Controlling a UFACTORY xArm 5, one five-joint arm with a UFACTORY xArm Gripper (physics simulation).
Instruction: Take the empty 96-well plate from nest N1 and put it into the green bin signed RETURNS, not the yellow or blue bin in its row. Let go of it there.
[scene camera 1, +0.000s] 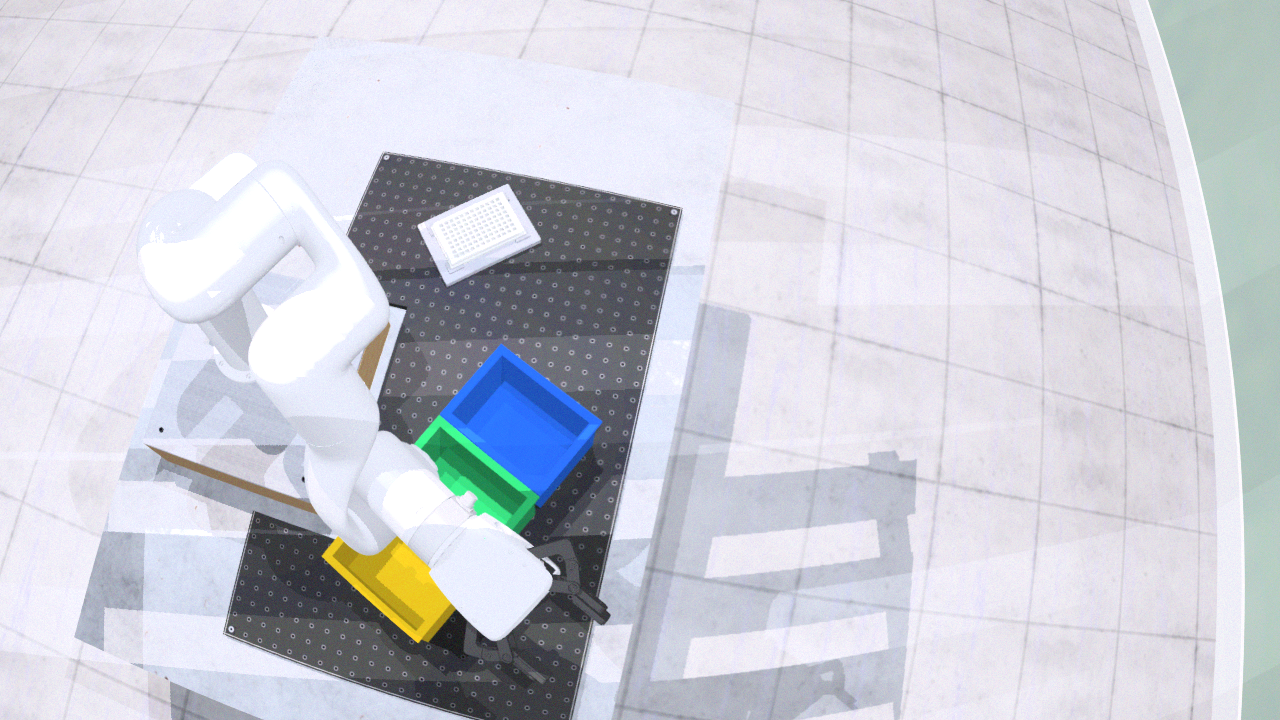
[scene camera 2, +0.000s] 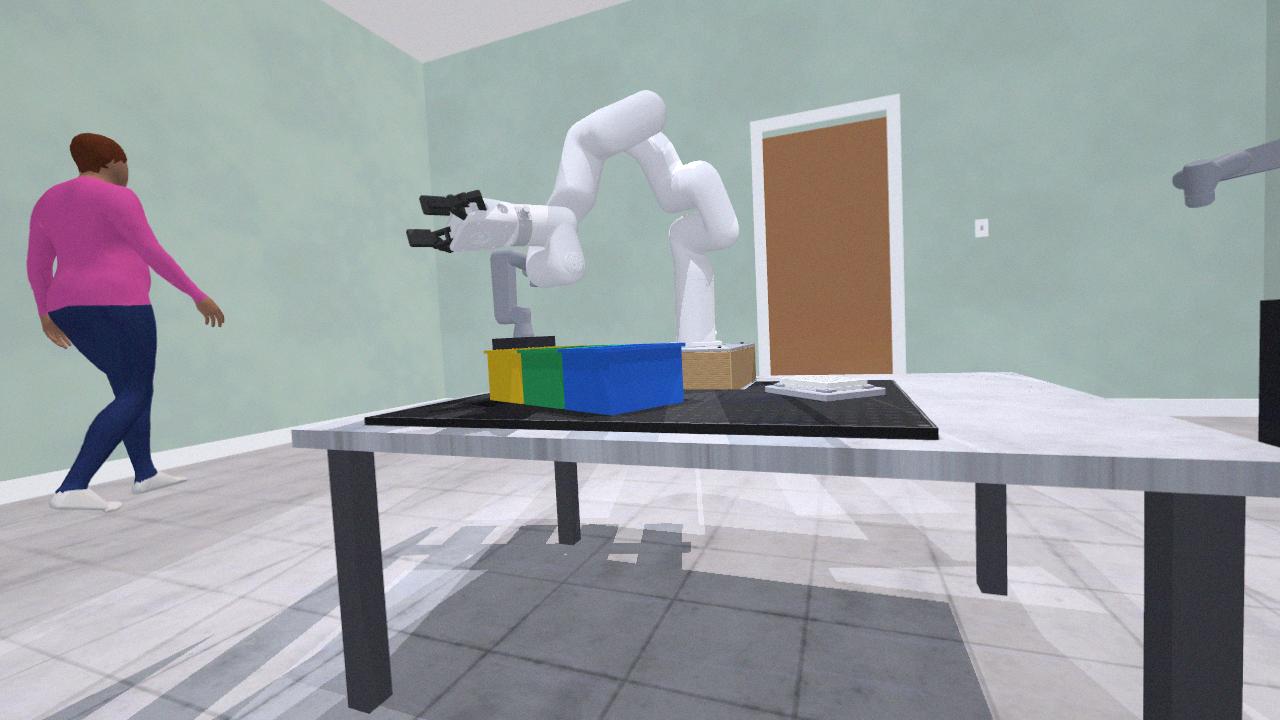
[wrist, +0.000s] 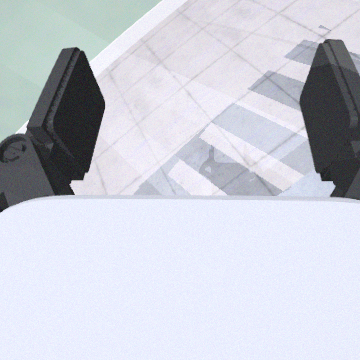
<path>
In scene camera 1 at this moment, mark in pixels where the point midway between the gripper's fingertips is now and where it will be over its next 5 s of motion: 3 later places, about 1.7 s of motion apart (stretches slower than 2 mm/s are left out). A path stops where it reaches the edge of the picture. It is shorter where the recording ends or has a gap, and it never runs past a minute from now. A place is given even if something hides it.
The gripper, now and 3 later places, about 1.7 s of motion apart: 577, 650; 579, 654; 566, 645; 611, 651
</path>
